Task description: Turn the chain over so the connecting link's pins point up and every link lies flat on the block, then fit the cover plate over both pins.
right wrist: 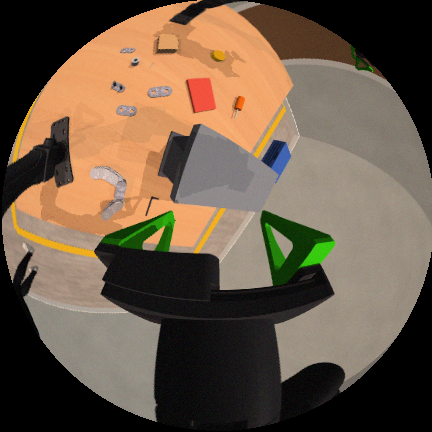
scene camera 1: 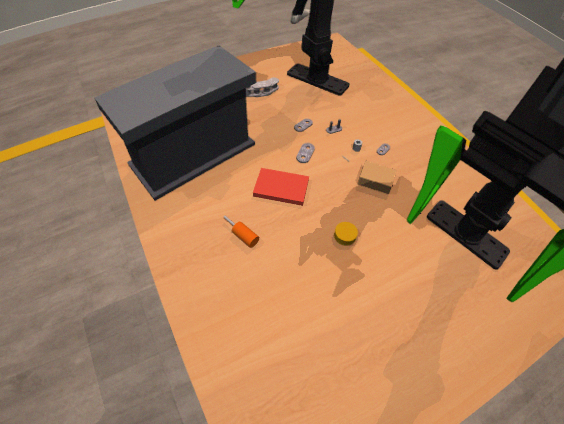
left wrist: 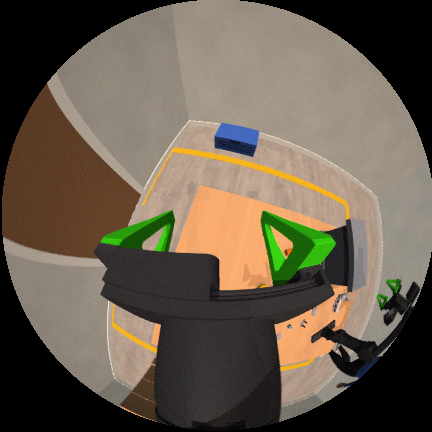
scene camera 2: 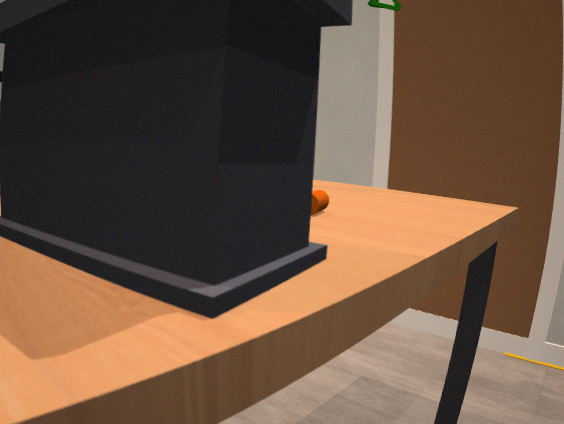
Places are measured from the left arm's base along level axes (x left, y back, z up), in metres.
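Where they show: left gripper, between the fingertips: (scene camera 1: 457, 260) (left wrist: 217, 214) (scene camera 2: 396, 1); right gripper, between the fingertips: (right wrist: 217, 214) (scene camera 1: 225, 2) (left wrist: 381, 287); left arm's base, origin of its link: (scene camera 1: 467, 234); right arm's base, origin of its link: (right wrist: 60, 151) (scene camera 1: 317, 80) (left wrist: 323, 330).
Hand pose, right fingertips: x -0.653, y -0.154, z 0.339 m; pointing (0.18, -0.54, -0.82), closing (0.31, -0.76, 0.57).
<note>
Each offset is from my right fingertips to the centre of the thing.
The metal chain @(dx -0.060, dy +0.147, dz -0.322 m) (scene camera 1: 263, 88) (left wrist: 341, 300) (right wrist: 119, 189) lies in a curve on the table beside the dark block @(dx +0.020, dy -0.165, dz -0.229 m) (scene camera 1: 187, 150) (scene camera 2: 150, 150) (left wrist: 358, 255) (right wrist: 225, 175), off its top; the block partly hides it in scene camera 1. Its connecting link and pin direction cannot be made out. A small plate with two upright pins @(dx +0.207, dy +0.184, dz -0.323 m) (scene camera 1: 334, 128) (right wrist: 118, 87) and loose two-hole plates @(dx +0.218, dy +0.056, dz -0.337 m) (scene camera 1: 305, 152) @(dx +0.138, dy +0.131, dz -0.337 m) (scene camera 1: 303, 125) @(dx +0.349, dy +0.225, dz -0.338 m) (scene camera 1: 383, 149) lie on the table. My right gripper (right wrist: 217, 214) (left wrist: 381, 287) is open and empty, above and away from the chain. My left gripper (left wrist: 217, 214) (scene camera 1: 460, 260) is open and empty, high above the table.
A red box @(dx +0.260, dy -0.072, dz -0.332 m) (scene camera 1: 281, 186) (right wrist: 201, 95), an orange screwdriver @(dx +0.288, dy -0.228, dz -0.324 m) (scene camera 1: 245, 234) (right wrist: 239, 103), a yellow disc @(dx +0.454, dy -0.062, dz -0.330 m) (scene camera 1: 346, 233), a tan block @(dx +0.403, dy +0.118, dz -0.324 m) (scene camera 1: 377, 175) and a small roller @(dx +0.298, dy +0.172, dz -0.327 m) (scene camera 1: 357, 146) are on the table. A black hex key @(dx -0.162, dy -0.004, dz -0.336 m) (right wrist: 149, 205) lies between chain and block.
</note>
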